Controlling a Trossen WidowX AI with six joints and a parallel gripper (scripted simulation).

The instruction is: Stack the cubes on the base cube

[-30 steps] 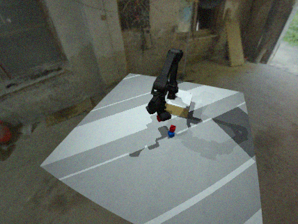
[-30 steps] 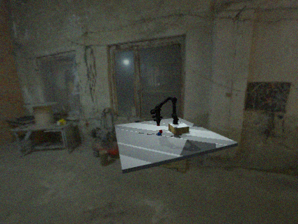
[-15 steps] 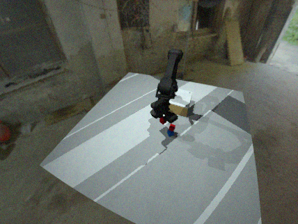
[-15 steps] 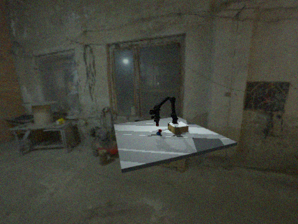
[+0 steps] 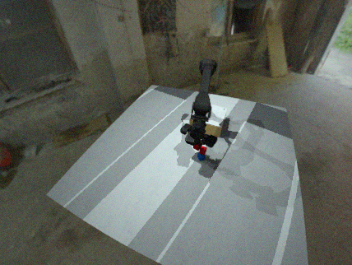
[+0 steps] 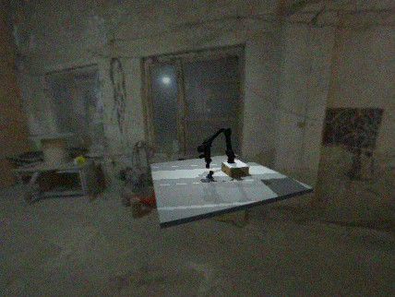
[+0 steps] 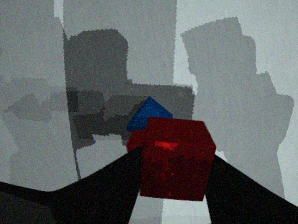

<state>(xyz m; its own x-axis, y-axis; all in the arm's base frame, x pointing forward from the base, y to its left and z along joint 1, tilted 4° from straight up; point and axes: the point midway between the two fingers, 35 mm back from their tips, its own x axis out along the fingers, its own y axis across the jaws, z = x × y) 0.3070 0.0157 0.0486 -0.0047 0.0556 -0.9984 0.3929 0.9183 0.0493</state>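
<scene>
Right now my gripper tip is 1 cm past the blue base cube, 3 cm to the right of it and 10 cm above it.
</scene>
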